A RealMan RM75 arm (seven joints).
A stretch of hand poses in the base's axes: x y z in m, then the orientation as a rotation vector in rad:
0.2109 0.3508 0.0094 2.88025 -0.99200 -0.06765
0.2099 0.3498 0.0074 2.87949 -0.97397 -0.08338
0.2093 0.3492 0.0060 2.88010 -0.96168 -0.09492
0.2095 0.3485 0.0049 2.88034 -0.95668 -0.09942
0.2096 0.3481 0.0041 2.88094 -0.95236 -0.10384
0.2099 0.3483 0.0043 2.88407 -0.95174 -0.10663
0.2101 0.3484 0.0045 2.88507 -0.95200 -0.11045
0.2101 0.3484 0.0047 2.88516 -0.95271 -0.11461
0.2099 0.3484 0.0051 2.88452 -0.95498 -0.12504
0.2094 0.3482 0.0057 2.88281 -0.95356 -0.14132
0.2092 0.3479 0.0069 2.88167 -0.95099 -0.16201
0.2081 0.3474 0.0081 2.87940 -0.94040 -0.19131
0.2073 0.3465 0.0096 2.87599 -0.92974 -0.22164
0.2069 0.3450 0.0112 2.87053 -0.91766 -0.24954
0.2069 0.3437 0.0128 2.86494 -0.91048 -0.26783
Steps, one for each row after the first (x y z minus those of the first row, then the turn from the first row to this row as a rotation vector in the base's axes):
-0.0010 -0.0010 -0.0020 -0.00203 0.01227 0.01066
-0.0016 -0.0016 -0.0034 -0.00211 0.02076 0.01814
-0.0014 -0.0023 -0.0045 -0.00217 0.02409 0.02119
-0.0013 -0.0027 -0.0053 -0.00173 0.02717 0.02388
-0.0010 -0.0025 -0.0051 0.00160 0.02795 0.02477
-0.0008 -0.0024 -0.0049 0.00351 0.02992 0.02467
-0.0008 -0.0024 -0.0047 0.00481 0.03233 0.02410
-0.0010 -0.0024 -0.0043 0.00745 0.03857 0.02222
-0.0015 -0.0026 -0.0037 0.00967 0.04918 0.02227
-0.0017 -0.0029 -0.0025 0.01331 0.06241 0.02300
-0.0028 -0.0034 -0.0013 0.01626 0.08224 0.02830
-0.0036 -0.0043 0.0002 0.01877 0.10303 0.03340
-0.0040 -0.0058 0.0018 0.01871 0.12322 0.03911
-0.0040 -0.0071 0.0034 0.01723 0.13705 0.04202

